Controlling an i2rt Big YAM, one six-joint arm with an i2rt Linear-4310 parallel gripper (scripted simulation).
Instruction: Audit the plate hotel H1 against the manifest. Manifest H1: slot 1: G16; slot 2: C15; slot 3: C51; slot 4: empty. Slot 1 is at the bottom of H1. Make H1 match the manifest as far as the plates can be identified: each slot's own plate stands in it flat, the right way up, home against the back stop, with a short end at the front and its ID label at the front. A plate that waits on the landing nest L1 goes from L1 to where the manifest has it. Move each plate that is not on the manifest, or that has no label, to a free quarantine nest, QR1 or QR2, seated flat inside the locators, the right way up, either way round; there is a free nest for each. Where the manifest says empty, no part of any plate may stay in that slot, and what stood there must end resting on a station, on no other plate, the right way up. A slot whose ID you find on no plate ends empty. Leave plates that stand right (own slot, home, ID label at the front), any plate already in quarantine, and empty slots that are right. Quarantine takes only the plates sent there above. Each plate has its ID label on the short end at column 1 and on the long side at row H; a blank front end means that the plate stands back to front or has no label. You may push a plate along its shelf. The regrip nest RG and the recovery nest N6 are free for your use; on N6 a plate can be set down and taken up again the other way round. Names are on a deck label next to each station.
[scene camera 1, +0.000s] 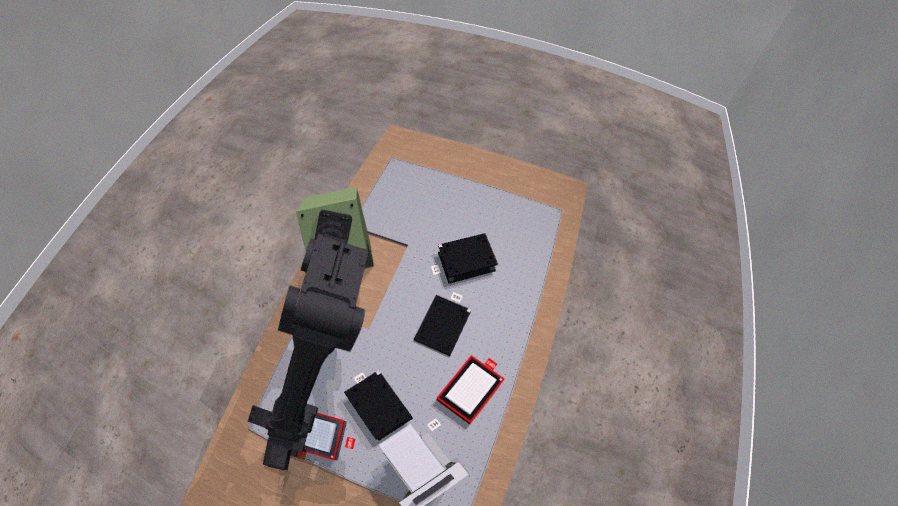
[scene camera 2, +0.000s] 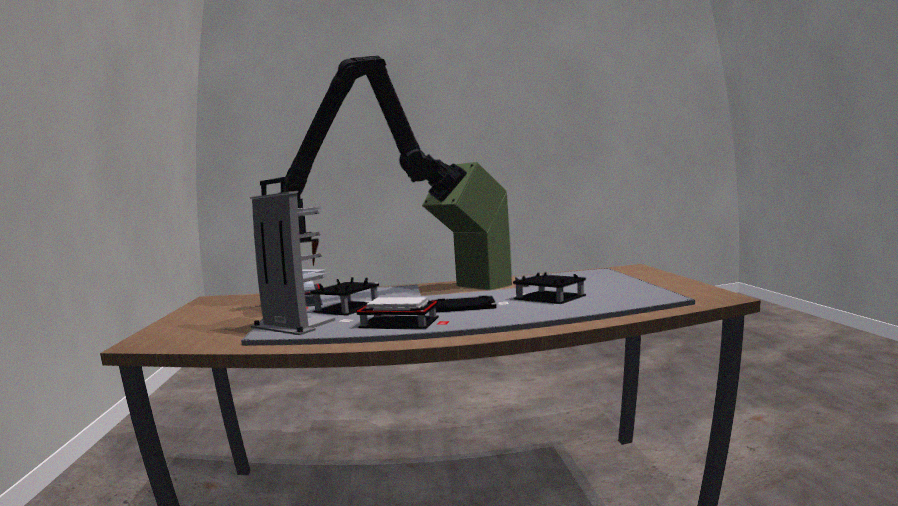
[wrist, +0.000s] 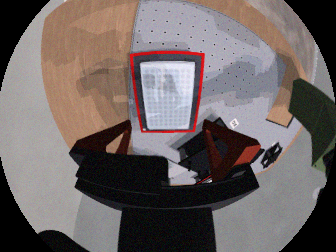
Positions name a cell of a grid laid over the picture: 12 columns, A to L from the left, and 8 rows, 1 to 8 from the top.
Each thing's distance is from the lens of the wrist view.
my gripper (wrist: F4): 0.13 m
red-framed quarantine nest (wrist: F2): 0.17 m
